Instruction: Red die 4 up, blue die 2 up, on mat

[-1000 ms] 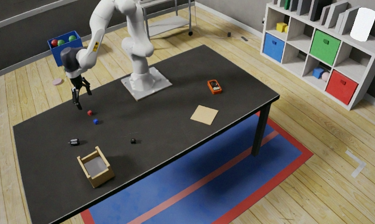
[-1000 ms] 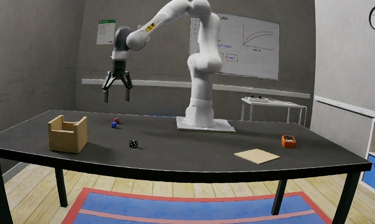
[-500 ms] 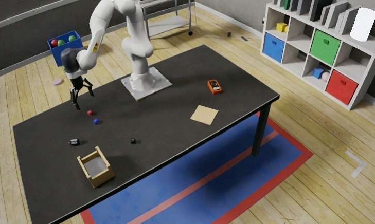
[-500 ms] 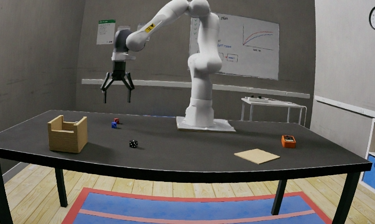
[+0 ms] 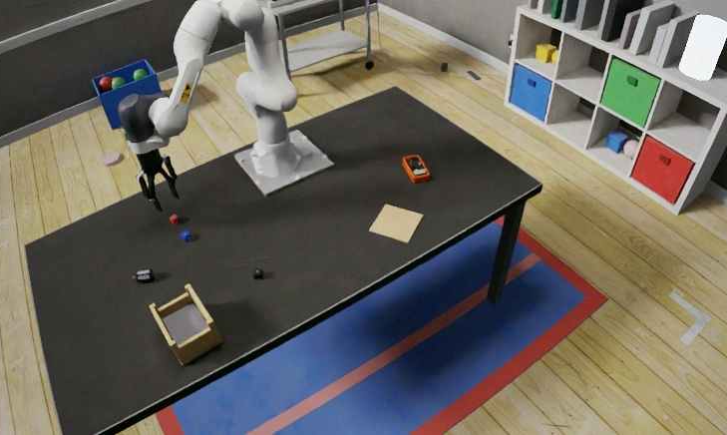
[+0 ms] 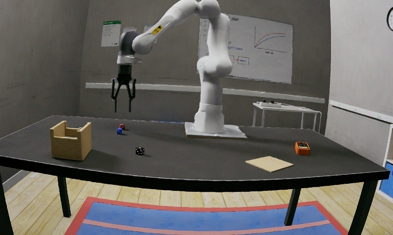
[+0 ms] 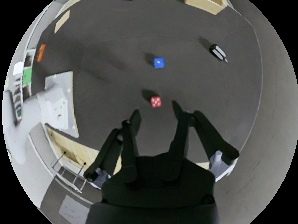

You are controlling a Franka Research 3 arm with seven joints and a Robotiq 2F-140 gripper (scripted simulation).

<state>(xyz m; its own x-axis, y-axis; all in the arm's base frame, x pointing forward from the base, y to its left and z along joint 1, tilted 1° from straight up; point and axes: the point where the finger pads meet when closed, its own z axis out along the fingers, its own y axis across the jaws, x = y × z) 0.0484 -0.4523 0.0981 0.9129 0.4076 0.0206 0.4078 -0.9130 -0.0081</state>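
Now: hand 110 mm above the red die. The rest, counted from my hand: dark object 210 mm ahead, 180 mm to the right, 100 mm below; then black die 410 mm ahead, 160 mm to the left, 110 mm below; then blue die 110 mm ahead, 10 mm to the left, 110 mm below.
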